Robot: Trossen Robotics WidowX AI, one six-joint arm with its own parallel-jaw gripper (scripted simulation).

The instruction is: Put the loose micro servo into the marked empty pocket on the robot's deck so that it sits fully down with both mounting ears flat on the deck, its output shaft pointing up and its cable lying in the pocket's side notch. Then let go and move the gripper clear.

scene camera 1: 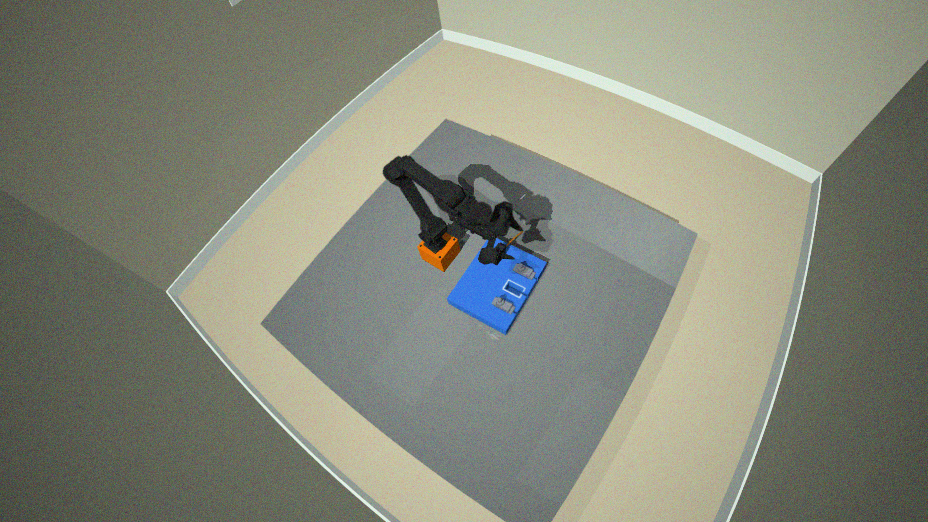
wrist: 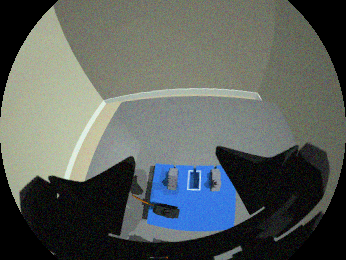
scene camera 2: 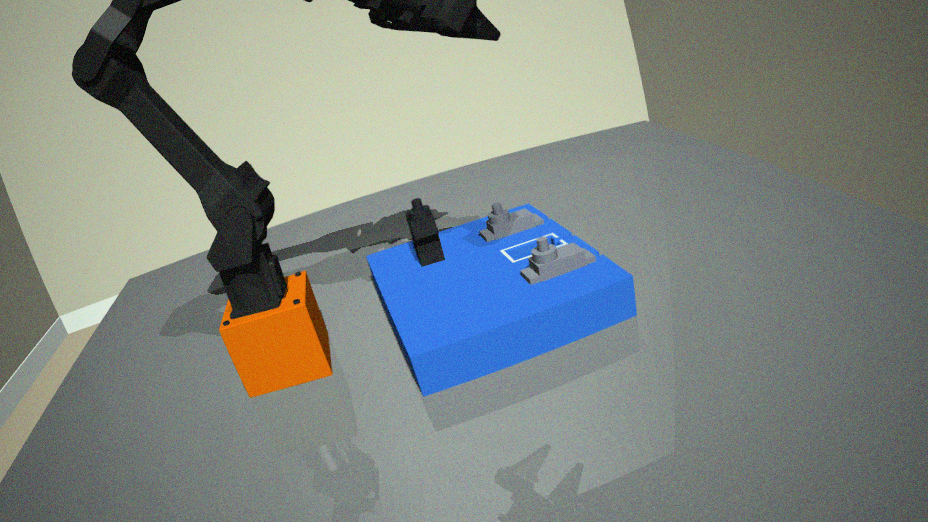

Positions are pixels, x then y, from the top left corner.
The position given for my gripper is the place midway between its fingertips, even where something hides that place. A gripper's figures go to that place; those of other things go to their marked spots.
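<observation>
Black micro servo [scene camera 2: 421, 222], 0.76 m from the lens. My gripper [scene camera 2: 476, 33], 0.72 m from the lens.
</observation>
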